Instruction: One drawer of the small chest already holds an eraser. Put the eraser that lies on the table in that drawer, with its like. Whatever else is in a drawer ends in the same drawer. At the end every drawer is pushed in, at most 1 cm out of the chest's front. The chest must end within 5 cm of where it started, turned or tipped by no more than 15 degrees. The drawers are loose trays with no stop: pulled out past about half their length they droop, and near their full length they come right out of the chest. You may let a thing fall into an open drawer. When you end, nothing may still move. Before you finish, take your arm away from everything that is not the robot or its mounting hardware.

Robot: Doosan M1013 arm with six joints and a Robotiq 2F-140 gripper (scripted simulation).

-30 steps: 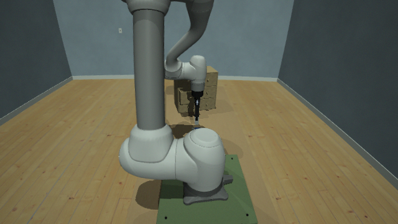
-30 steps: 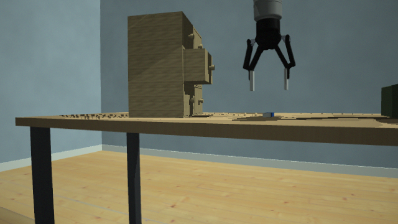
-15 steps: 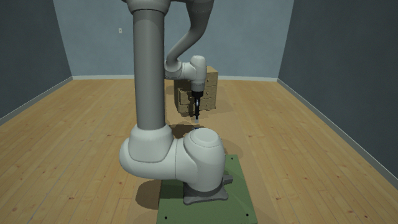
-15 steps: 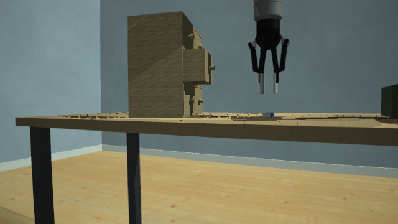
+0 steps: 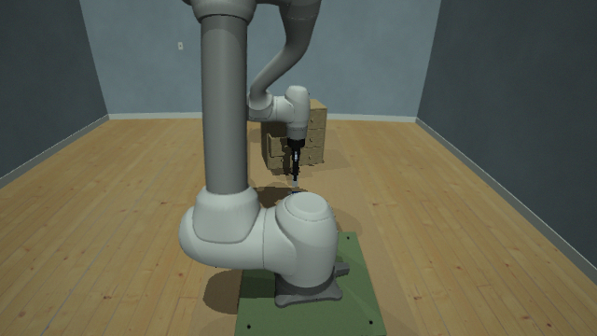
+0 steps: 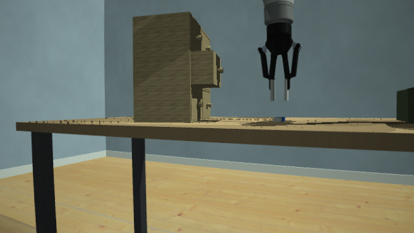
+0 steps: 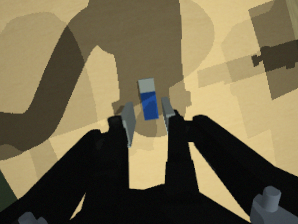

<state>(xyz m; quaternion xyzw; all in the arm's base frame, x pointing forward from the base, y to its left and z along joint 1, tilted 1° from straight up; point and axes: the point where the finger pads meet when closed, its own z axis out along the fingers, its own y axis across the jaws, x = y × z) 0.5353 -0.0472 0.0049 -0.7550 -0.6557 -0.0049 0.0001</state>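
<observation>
The blue eraser lies 90 mm below my hand and 10 mm to the left of it.
</observation>
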